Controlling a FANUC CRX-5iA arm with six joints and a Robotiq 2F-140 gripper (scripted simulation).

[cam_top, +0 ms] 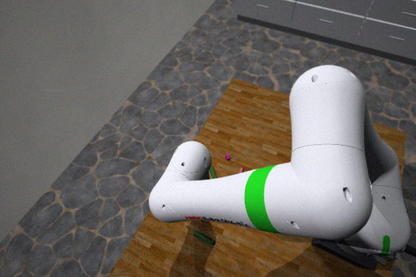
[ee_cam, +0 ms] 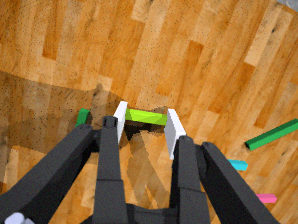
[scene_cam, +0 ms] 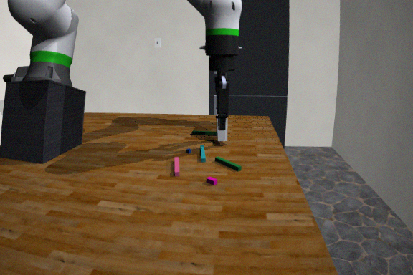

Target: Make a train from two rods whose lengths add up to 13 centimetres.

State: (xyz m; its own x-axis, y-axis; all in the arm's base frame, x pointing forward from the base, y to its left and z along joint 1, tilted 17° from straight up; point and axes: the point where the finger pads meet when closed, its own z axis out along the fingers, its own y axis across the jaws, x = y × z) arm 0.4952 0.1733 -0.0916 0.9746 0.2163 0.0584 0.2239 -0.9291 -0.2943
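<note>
Right now my hand is 3 cm above the lime rod. From my hand the other things lie so: small blue rod: 11 cm to the right, 7 cm behind, 4 cm below; then pink rod: 21 cm to the right, 7 cm behind, 4 cm below; then turquoise rod: 12 cm to the right, 4 cm below, 3 cm behind.
</note>
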